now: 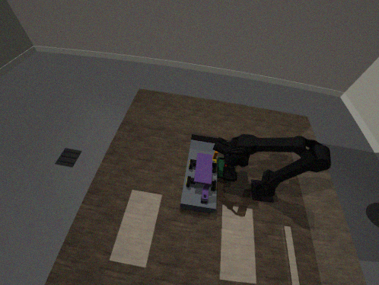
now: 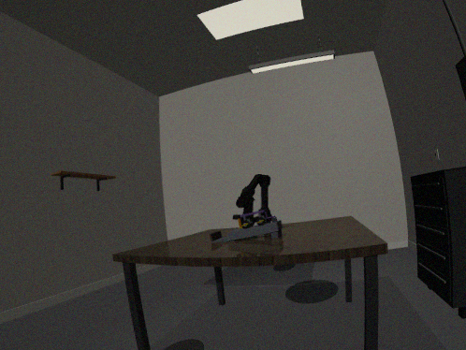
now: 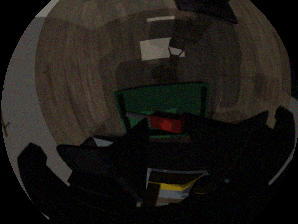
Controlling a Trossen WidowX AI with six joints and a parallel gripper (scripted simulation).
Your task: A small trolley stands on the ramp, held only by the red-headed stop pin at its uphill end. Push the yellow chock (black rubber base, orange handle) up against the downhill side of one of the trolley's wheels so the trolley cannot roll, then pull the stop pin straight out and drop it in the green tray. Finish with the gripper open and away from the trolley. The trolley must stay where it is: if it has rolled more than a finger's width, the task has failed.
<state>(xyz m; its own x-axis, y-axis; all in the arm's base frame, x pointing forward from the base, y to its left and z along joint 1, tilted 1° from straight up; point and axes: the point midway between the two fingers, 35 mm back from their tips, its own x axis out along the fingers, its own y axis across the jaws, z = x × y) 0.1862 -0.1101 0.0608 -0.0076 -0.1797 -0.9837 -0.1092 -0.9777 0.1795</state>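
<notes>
Right now my gripper tip is 20 mm to the left of the red-headed stop pin and 10 mm above it. Also, from my gripper tip: yellow chock: 70 mm ahead, 50 mm above; dark raised ramp end: 180 mm to the right, 110 mm ahead; purple trolley: 140 mm ahead, 80 mm to the left, 80 mm above.
</notes>
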